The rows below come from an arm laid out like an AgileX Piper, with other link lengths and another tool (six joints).
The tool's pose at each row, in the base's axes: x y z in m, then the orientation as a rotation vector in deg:
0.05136 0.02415 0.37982 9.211 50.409 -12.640
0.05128 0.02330 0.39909 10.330 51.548 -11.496
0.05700 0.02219 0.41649 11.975 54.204 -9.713
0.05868 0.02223 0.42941 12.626 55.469 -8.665
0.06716 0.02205 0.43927 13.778 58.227 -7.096
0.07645 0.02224 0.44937 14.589 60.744 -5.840
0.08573 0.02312 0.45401 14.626 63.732 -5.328
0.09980 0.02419 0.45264 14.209 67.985 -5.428
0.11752 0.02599 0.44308 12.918 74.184 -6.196
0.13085 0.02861 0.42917 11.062 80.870 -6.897
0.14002 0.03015 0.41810 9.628 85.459 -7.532
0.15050 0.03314 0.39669 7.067 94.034 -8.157
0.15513 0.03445 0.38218 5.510 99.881 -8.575
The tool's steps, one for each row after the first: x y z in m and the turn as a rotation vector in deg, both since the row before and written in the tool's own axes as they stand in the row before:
-0.01492 0.00010 0.01223 0.406 1.319 1.326
-0.01017 0.00158 0.01519 0.490 2.926 1.912
-0.00959 0.00176 0.00864 0.034 1.398 1.015
-0.00343 0.00290 0.01221 0.175 2.972 1.479
-0.00376 0.00359 0.01270 0.047 2.680 1.080
0.00051 0.00348 0.00980 -0.224 3.007 0.038
0.00751 0.00365 0.01146 -0.266 4.160 -0.837
0.01559 0.00399 0.01224 -0.559 5.956 -2.035
0.01711 0.00382 0.00840 -0.968 6.412 -2.319
0.01241 0.00263 0.00693 -0.653 4.394 -1.764
0.02219 0.00428 0.00816 -1.418 8.279 -2.789
0.01411 0.00232 0.00539 -0.809 5.685 -1.729

